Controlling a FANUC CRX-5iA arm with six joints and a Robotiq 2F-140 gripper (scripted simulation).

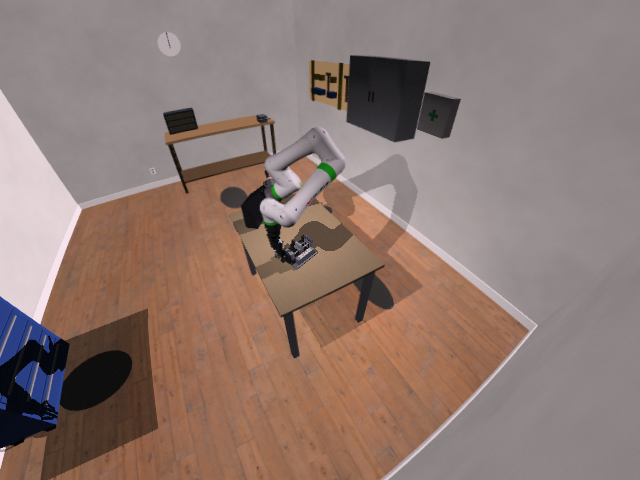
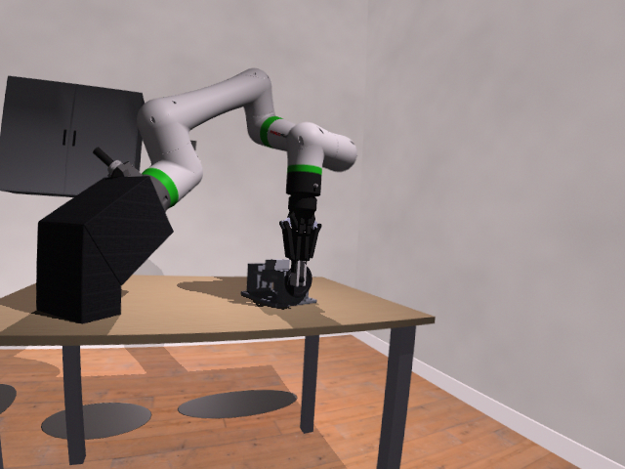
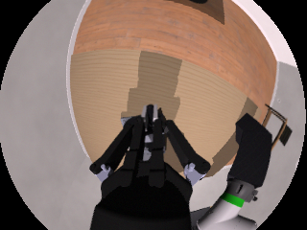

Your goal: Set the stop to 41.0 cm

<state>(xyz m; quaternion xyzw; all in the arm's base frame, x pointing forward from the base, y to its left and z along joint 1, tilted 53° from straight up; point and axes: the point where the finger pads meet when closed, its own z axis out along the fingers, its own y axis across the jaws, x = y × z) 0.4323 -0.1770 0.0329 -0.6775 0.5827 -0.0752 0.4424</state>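
Now: hand 20 mm to the right of the black handwheel and 20 mm above it. From my hand the other things lie so: grey stop 150 mm to the left, 20 mm behind, 10 mm below.
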